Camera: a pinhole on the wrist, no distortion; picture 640 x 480 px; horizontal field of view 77.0 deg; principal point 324.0 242.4 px. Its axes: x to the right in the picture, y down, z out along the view. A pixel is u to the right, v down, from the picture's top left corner.
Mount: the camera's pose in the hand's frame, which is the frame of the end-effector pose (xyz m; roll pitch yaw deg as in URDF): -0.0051 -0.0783 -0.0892 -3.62 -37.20 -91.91
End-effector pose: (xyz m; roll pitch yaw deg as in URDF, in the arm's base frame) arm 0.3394 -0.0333 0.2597 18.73 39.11 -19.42
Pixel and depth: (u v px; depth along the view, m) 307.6 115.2 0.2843
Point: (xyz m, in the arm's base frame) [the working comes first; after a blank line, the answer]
In the camera's frame: -0.0116 -0.0899 0.2843

0.4037 0.0069 0.4299
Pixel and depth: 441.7 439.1 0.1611
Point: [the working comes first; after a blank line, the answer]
In the camera's frame: 0.0471 0.0788 0.1611

0.4185 -0.1075 0.2462
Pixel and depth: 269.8 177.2 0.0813
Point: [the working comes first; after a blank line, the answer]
In the camera's frame: -0.0110 -0.0132 0.0813

0.3073 -0.0314 0.2394
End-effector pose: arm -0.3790 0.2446 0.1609 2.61 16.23 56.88
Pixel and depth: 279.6 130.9 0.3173
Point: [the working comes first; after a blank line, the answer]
In the camera's frame: -0.0350 -0.0879 0.3173

-0.5070 0.3041 0.3259
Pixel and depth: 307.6 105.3 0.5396
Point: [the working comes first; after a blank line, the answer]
In the camera's frame: -0.0220 -0.1839 0.5396

-0.6194 0.3538 0.5349
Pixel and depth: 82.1 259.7 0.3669
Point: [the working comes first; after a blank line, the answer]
In the camera's frame: -0.2206 0.0158 0.3669

-0.6041 0.4729 0.2271
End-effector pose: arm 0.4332 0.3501 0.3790 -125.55 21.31 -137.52
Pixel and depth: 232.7 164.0 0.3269
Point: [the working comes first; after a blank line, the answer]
In the camera's frame: -0.0742 -0.0637 0.3269

0.5195 0.4301 0.1857
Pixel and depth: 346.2 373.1 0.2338
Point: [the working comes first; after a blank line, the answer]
In the camera's frame: 0.0129 0.0760 0.2338

0.4344 0.2769 0.2566
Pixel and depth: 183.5 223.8 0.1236
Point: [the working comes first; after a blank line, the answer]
In the camera's frame: -0.0432 -0.0057 0.1236

0.4156 0.3767 0.3645
